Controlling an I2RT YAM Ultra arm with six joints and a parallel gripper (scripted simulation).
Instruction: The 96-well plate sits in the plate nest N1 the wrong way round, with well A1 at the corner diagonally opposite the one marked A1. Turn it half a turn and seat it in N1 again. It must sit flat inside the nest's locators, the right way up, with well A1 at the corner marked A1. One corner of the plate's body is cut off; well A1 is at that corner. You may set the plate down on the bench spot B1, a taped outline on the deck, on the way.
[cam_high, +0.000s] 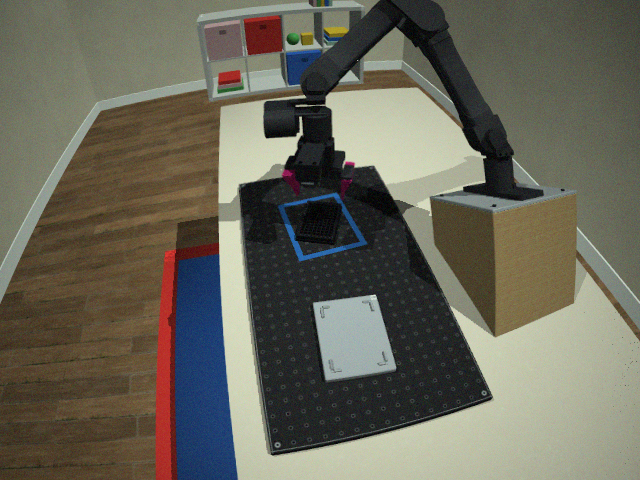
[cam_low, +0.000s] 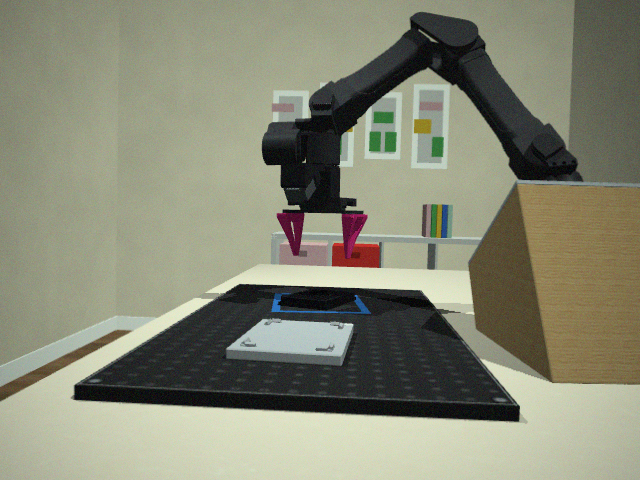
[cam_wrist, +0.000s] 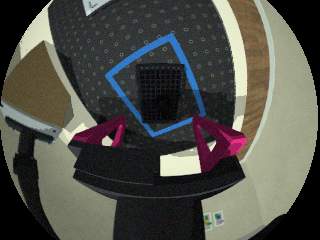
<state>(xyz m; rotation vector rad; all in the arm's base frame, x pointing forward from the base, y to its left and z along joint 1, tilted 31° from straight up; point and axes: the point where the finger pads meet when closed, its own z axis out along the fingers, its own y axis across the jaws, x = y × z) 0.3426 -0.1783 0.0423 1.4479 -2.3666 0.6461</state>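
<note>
Right now the black 96-well plate is 80 mm below my hand. Round my hand: grey plate nest N1 (310 mm to the left, 80 mm below, 40 mm ahead).
</note>
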